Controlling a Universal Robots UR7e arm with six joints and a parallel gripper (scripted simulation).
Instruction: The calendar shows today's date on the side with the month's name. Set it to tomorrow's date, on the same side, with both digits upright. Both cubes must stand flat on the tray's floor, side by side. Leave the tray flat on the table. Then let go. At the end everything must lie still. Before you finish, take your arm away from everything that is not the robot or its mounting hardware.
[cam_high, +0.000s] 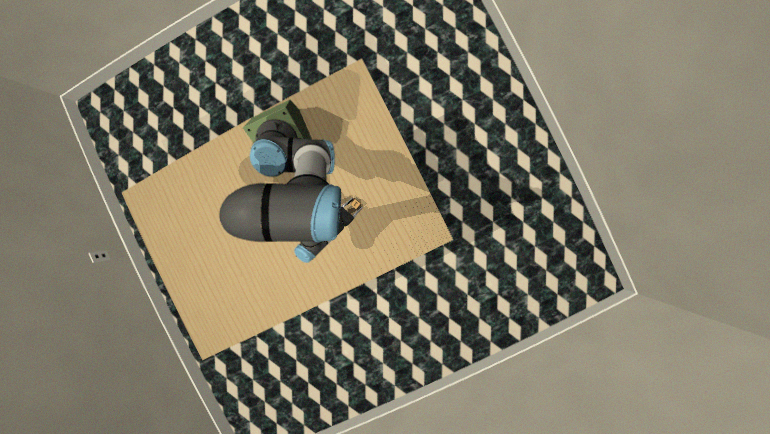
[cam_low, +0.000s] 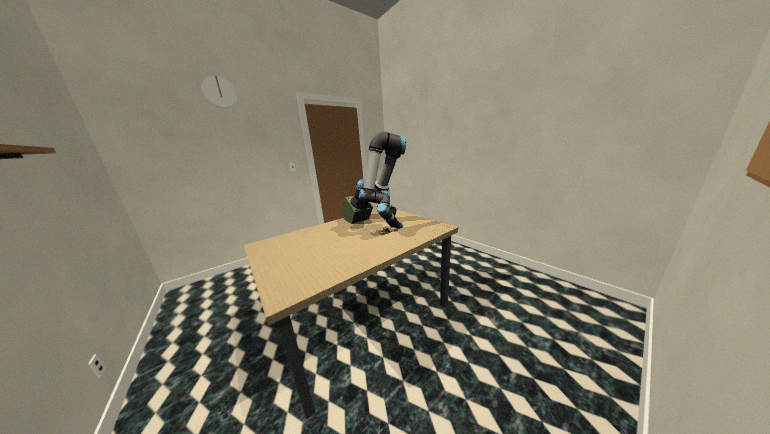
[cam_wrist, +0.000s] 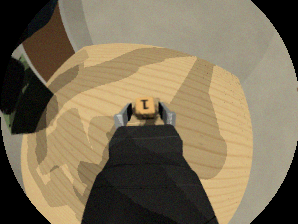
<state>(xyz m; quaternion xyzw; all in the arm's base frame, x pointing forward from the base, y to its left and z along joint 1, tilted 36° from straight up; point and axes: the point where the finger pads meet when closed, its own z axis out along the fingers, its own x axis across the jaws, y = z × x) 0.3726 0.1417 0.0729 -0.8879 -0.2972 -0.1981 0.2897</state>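
Right now the wooden cube is 10 mm to the left of my hand and 10 mm below it. The rest, counted from my hand: wooden tray (150 mm to the right, 20 mm below, 10 mm ahead).
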